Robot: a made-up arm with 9 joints. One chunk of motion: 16 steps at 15 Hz.
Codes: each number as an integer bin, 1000 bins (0 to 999) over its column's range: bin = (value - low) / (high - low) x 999, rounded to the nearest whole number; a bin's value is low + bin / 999 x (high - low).
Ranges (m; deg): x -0.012..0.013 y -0.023..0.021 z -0.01..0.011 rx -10..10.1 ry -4.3..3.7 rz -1.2..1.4
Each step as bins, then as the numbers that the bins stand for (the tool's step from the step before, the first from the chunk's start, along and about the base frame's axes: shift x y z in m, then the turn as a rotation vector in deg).
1 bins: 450 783 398 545 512 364
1 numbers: -0.00074 0.01149 -0.00163 0.965 -0.200 -0.253
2 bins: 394 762 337 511 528 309
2 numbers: -0.00214 0.01056 -0.00292 0.281 -0.072 -0.396
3 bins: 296 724 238 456 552 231
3 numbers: -0.00459 0.00889 -0.00500 -0.825 0.120 -0.599
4 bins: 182 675 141 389 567 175
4 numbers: -0.00745 0.00673 -0.00704 -2.173 0.241 -0.745
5 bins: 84 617 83 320 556 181
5 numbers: -0.00990 0.00418 -0.00826 -3.562 0.152 -0.729
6 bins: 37 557 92 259 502 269
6 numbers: -0.01107 0.00153 -0.00807 -4.789 -0.280 -0.500
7 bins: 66 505 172 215 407 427
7 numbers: -0.01035 -0.00076 -0.00638 -5.674 -1.041 -0.089
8 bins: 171 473 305 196 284 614
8 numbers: -0.00772 -0.00217 -0.00359 -6.056 -2.026 0.398
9 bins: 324 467 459 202 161 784
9 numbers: -0.00389 -0.00243 -0.00035 -5.936 -3.011 0.840
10 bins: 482 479 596 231 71 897
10 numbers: 0.00006 -0.00190 0.00253 -5.352 -3.731 1.135
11 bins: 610 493 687 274 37 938
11 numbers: 0.00327 -0.00129 0.00444 -4.487 -4.004 1.241
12 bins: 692 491 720 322 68 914
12 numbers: 0.00532 -0.00137 0.00514 -3.521 -3.755 1.179
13 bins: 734 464 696 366 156 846
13 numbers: 0.00637 -0.00256 0.00463 -2.636 -3.051 1.002
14 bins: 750 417 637 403 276 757
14 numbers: 0.00677 -0.00463 0.00339 -1.892 -2.090 0.770
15 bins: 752 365 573 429 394 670
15 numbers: 0.00682 -0.00692 0.00205 -1.368 -1.145 0.544
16 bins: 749 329 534 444 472 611
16 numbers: 0.00674 -0.00851 0.00123 -1.067 -0.520 0.390
